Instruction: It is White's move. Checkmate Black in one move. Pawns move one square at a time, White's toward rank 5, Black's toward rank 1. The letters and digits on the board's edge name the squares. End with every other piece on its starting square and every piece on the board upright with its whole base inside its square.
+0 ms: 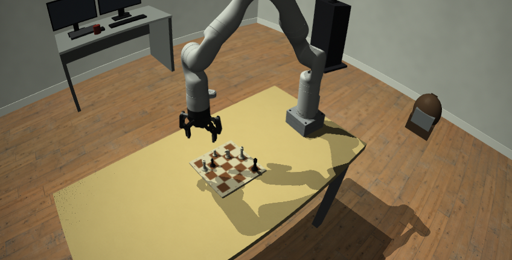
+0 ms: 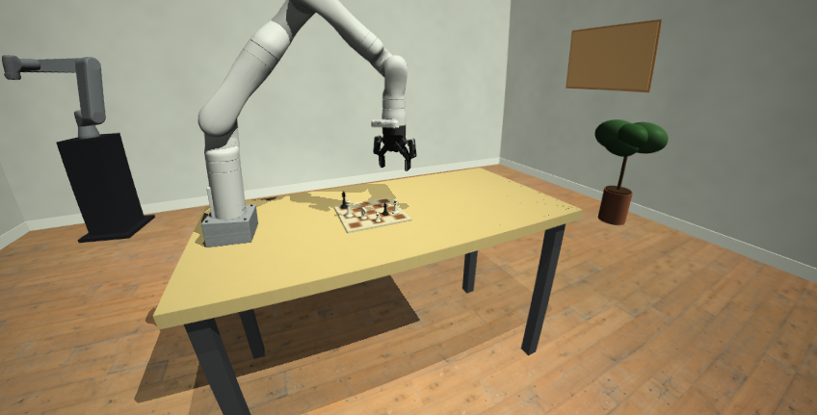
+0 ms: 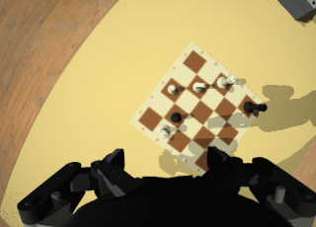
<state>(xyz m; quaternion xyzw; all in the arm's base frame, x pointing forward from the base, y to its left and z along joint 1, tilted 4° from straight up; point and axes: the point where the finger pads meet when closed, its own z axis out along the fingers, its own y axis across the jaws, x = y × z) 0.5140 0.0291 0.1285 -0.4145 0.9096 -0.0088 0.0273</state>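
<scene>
The black pawn lies 140 mm below my hand and 40 mm behind it. Also, from my hand: small white piece 150 mm below, 70 mm behind, 50 mm to the right; chessboard 170 mm below, 80 mm behind, 30 mm to the left; tall white piece 160 mm behind, 130 mm below, 10 mm to the left.
</scene>
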